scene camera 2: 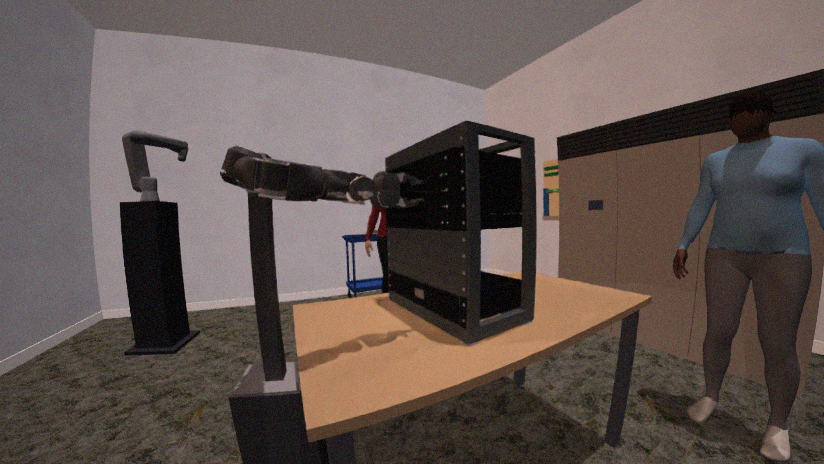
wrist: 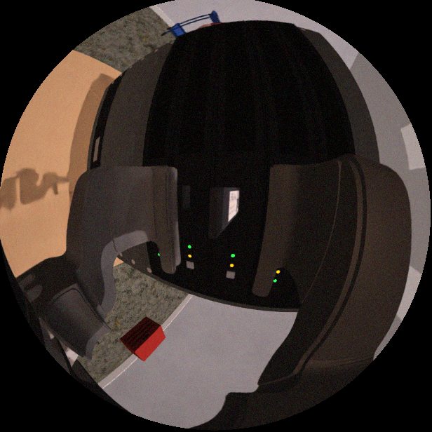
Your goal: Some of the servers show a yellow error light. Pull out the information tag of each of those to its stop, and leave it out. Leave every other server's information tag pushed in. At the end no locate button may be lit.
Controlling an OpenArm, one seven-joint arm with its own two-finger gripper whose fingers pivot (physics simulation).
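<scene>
My gripper (scene camera 2: 416,193) (wrist: 218,226) is open at the front of the black servers. In the wrist view, an information tag (wrist: 224,210) with a white label stands out between the two fingers, with dark gaps on both sides. A small dim rectangle (wrist: 186,196) beside it looks like a pushed-in tag. Yellow lights (wrist: 189,256) (wrist: 231,265) (wrist: 278,272) show on several servers, each near a green light. A green light (wrist: 159,254) shows left of the left finger; its surroundings are partly hidden. Two locate buttons (wrist: 190,265) (wrist: 230,274) look grey and unlit. The fingers hide other server fronts.
The rack (scene camera 2: 472,247) stands on the wooden table (scene camera 2: 576,305), with grey blank panels (scene camera 2: 426,251) below the servers. A blue cart (scene camera 2: 362,284) and a red-clothed person (scene camera 2: 374,224) are behind. Another person (scene camera 2: 749,195) stands at the right. A red box (wrist: 144,339) lies beyond the rack.
</scene>
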